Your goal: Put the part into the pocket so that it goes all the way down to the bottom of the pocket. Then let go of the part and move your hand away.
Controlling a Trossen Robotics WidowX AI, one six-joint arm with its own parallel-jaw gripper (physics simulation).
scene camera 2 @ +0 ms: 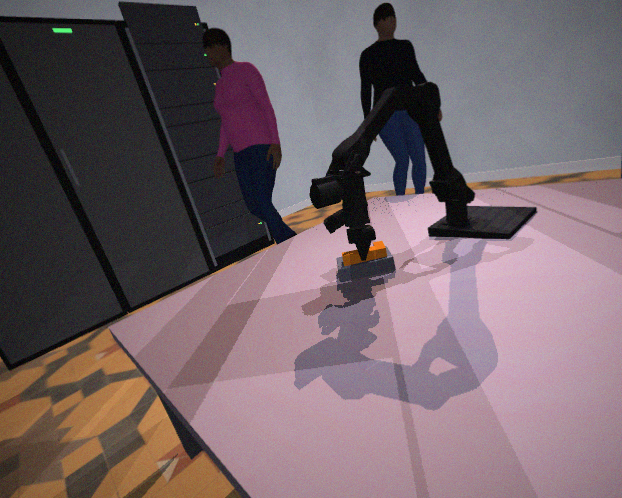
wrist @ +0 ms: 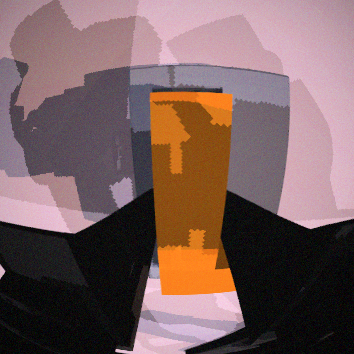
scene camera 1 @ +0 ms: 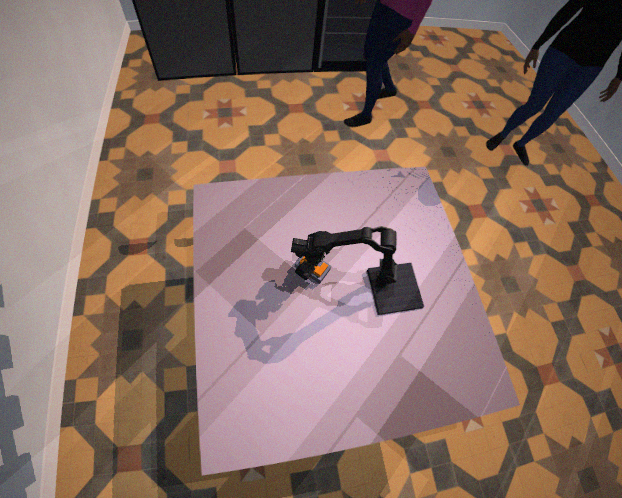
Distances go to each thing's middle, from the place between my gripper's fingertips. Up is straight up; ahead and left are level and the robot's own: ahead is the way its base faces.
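From my hand: orange L-shaped part [wrist: 190, 131], 1 cm behind, 1 cm to the left, 1 cm above; grey pocket block [wrist: 260, 111], 1 cm behind, 1 cm to the right, 2 cm below.
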